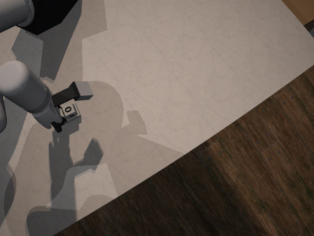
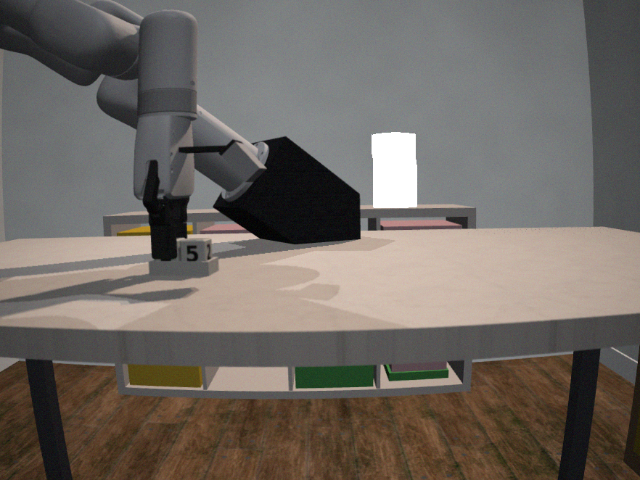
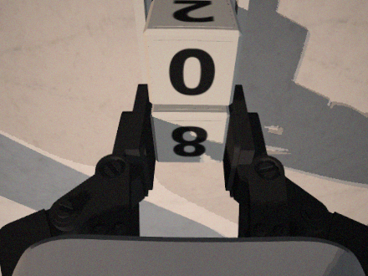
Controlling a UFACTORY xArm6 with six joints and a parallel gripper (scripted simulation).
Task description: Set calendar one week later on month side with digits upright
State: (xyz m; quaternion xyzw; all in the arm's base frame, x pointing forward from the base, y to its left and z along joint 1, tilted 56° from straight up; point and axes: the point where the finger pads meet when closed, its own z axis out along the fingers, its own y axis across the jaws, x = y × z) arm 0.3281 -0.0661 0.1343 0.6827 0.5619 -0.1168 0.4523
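My gripper is now 1 cm above the white cube. Also, from my hand: grey tray (3 cm below, 2 cm to the left, 1 cm ahead).
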